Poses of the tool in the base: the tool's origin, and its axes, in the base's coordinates. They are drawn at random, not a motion.
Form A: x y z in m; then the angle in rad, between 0 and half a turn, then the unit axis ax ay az.
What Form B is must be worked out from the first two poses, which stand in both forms.
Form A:
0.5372 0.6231 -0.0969 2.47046 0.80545 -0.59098 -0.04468
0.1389 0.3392 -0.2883 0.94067 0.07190 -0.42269 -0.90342
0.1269 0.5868 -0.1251 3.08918 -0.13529 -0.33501 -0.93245
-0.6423 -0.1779 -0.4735 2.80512 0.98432 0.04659 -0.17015
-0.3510 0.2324 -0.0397 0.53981 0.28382 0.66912 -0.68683
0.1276 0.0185 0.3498 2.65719 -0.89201 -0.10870 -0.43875
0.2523 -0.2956 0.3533 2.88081 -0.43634 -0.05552 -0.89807
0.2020 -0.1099 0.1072 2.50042 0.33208 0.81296 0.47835
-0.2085 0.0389 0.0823 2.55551 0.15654 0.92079 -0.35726
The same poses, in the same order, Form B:
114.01 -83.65 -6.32 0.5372 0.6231 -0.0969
3.88 -22.78 -48.69 0.1389 0.3392 -0.2883
-23.95 -59.30 -165.04 0.1269 0.5868 -0.1251
158.20 7.49 -27.35 -0.6423 -0.1779 -0.4735
8.78 20.69 -21.24 -0.3510 0.2324 -0.0397
-135.80 -16.55 -66.80 0.1276 0.0185 0.3498
-72.02 -9.16 -148.23 0.2523 -0.2956 0.3533
47.57 116.47 68.53 0.2020 -0.1099 0.1072
22.92 134.82 -52.31 -0.2085 0.0389 0.0823

